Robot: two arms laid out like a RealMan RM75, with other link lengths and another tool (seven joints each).
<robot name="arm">
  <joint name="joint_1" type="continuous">
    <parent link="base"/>
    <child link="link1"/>
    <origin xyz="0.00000 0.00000 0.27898" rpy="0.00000 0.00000 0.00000"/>
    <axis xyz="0 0 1"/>
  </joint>
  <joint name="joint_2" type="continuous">
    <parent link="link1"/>
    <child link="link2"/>
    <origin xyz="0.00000 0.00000 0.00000" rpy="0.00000 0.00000 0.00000"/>
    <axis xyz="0 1 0"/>
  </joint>
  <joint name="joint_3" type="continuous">
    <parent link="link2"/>
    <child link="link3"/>
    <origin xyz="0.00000 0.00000 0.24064" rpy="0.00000 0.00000 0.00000"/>
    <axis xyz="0 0 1"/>
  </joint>
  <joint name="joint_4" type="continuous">
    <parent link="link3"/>
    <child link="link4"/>
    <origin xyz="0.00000 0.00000 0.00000" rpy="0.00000 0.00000 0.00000"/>
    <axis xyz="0 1 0"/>
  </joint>
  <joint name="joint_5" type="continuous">
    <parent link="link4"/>
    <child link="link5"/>
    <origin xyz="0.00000 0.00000 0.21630" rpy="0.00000 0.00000 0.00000"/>
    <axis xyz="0 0 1"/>
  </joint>
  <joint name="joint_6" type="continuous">
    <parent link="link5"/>
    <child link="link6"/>
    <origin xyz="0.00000 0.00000 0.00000" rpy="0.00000 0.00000 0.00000"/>
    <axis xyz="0 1 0"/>
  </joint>
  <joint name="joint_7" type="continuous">
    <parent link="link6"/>
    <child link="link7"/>
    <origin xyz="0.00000 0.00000 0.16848" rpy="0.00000 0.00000 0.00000"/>
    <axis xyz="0 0 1"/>
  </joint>
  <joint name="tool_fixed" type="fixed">
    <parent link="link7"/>
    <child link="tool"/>
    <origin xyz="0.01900 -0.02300 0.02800" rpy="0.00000 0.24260 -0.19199"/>
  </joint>
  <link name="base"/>
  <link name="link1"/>
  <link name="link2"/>
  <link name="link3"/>
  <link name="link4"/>
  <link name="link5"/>
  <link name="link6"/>
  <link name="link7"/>
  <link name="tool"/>
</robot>
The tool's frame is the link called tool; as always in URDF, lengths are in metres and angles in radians. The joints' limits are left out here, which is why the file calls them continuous.
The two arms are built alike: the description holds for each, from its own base.
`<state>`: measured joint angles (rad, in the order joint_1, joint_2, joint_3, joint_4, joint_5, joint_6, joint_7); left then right.
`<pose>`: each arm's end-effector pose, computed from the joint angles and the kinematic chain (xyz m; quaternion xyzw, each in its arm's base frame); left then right.
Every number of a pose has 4 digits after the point. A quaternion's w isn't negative.
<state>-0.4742 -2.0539 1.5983 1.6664 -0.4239 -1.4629 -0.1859 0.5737 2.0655 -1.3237 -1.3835 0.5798 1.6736 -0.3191</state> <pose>-0.1696 0.3870 0.0357 -0.7373 -0.5445 -0.0477 0.3971 0.2254 0.3419 0.0265 -0.8663 0.4045 -0.2757 0.0997</pose>
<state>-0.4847 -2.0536 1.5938 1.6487 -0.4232 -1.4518 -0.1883 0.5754 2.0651 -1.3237 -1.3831 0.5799 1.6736 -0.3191</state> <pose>-0.1698 0.3904 0.0352 -0.7355 -0.5457 -0.0496 0.3985 0.2250 0.3423 0.0266 -0.8665 0.4038 -0.2757 0.1000</pose>
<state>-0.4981 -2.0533 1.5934 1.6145 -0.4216 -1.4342 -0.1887 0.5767 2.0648 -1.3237 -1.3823 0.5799 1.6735 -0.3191</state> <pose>-0.1726 0.3942 0.0321 -0.7339 -0.5476 -0.0474 0.3991 0.2248 0.3426 0.0266 -0.8666 0.4035 -0.2759 0.1000</pose>
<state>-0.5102 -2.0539 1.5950 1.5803 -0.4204 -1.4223 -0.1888 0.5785 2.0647 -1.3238 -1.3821 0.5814 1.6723 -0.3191</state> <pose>-0.1763 0.3965 0.0280 -0.7325 -0.5505 -0.0419 0.3983 0.2239 0.3432 0.0264 -0.8673 0.4026 -0.2750 0.1003</pose>
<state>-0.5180 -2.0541 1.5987 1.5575 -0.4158 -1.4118 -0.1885 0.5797 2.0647 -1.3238 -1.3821 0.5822 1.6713 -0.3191</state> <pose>-0.1788 0.3983 0.0254 -0.7321 -0.5506 -0.0379 0.3993 0.2233 0.3436 0.0263 -0.8678 0.4020 -0.2743 0.1006</pose>
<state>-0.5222 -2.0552 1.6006 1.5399 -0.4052 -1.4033 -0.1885 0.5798 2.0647 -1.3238 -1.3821 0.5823 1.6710 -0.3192</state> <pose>-0.1822 0.3998 0.0242 -0.7305 -0.5503 -0.0337 0.4030 0.2233 0.3437 0.0263 -0.8678 0.4019 -0.2742 0.1007</pose>
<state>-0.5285 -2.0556 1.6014 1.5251 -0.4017 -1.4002 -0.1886 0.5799 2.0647 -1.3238 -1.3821 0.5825 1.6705 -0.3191</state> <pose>-0.1839 0.4008 0.0228 -0.7300 -0.5508 -0.0300 0.4036 0.2232 0.3438 0.0263 -0.8679 0.4019 -0.2740 0.1008</pose>
